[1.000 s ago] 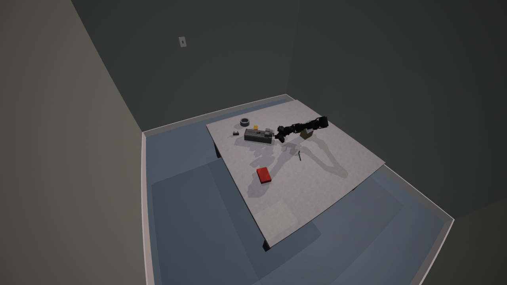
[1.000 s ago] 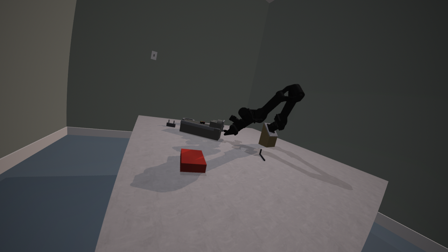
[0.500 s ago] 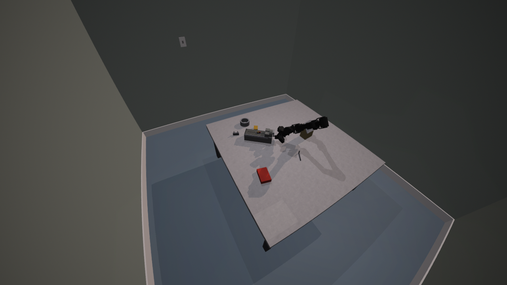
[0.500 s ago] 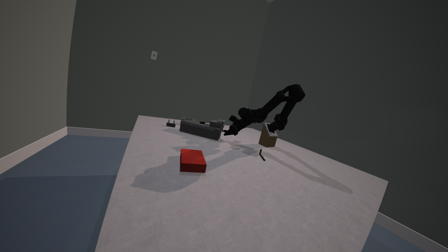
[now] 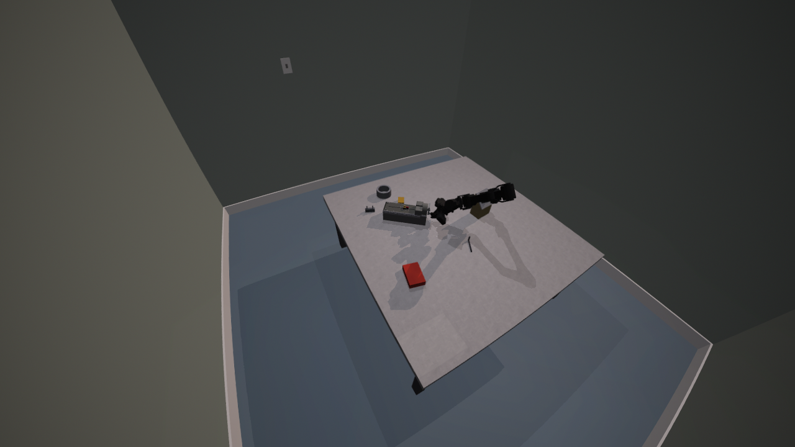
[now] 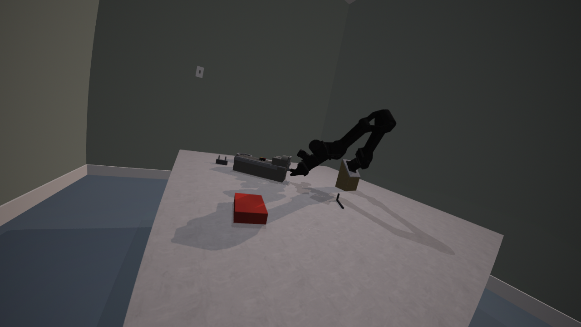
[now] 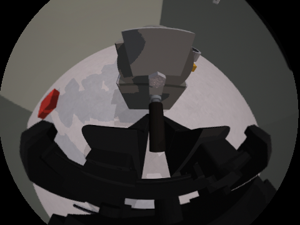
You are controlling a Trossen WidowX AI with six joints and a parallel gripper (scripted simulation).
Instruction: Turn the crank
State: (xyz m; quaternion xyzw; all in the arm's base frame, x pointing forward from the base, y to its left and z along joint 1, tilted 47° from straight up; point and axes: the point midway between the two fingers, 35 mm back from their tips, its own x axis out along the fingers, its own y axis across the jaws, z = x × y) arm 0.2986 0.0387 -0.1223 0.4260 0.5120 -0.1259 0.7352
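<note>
The black crank handle lies 30 mm above my gripper tip, 10 mm to the left of it and 10 mm behind it. Round my gripper tip: yellow block 240 mm to the right, 80 mm ahead, 20 mm below; then red pointer 120 mm ahead, 90 mm to the right, 50 mm above; then black bent key 250 mm to the left, 100 mm behind, 20 mm below.
</note>
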